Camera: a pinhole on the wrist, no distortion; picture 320 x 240 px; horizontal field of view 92.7 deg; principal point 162.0 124.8 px. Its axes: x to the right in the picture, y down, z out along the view. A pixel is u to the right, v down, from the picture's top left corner.
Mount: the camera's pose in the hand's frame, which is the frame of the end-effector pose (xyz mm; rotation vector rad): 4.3 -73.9 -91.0 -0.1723 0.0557 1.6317
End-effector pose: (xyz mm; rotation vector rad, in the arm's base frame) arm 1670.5 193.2 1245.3 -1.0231 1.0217 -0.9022
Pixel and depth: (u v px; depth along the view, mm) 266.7 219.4 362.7
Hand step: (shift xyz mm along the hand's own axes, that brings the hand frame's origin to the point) -262.4 207.2 215.3
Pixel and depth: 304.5 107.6 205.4
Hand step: 0.0 146.0 85.4
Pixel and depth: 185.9 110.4 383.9
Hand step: 6.9 42.0 281.6
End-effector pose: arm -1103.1 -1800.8 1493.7 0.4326 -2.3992 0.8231
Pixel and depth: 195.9 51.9 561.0
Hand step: 219.9 146.8 462.9
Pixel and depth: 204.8 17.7 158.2
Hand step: 99.8 -0.1 66.3
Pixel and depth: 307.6 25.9 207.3
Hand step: 110.2 159.9 94.0
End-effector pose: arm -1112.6 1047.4 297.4 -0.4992 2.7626 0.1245
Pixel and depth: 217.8 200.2 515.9
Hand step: -300.6 167.3 373.3
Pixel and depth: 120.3 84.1 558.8
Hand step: 118.1 -135.6 493.0
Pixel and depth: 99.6 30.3 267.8
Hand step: 154.9 -132.8 200.6
